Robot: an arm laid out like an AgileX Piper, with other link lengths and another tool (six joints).
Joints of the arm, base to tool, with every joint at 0 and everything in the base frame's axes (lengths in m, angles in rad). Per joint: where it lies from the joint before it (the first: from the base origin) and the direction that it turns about. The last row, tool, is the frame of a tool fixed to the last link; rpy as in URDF.
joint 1: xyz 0 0 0.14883 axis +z
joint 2: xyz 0 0 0 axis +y
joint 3: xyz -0.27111 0 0.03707 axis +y
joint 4: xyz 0.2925 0 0.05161 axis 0.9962 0 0.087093
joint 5: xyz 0 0 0 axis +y
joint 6: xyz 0.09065 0 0.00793 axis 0.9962 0 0.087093
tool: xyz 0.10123 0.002 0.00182 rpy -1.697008 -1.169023 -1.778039
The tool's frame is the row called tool.
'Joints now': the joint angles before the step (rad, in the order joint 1, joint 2, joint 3, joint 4, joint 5, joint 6). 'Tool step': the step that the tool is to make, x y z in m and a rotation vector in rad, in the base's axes. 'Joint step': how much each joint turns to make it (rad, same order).
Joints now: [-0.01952 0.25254 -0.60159 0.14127 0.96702 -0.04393]
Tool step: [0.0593 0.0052 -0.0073 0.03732 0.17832 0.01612]
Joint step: [0.00036 0.36011 -0.12580 0.04681 -0.05382 -0.01652]
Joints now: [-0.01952 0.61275 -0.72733 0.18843 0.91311 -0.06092]
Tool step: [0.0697 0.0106 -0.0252 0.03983 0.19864 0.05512]
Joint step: [-0.00002 0.39777 -0.17636 0.08383 -0.00960 -0.07002]
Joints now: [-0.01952 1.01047 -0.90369 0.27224 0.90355 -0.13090]
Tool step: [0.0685 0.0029 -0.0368 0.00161 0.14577 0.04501]
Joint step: [0.00011 0.35638 -0.20090 0.03011 0.00333 -0.05778]
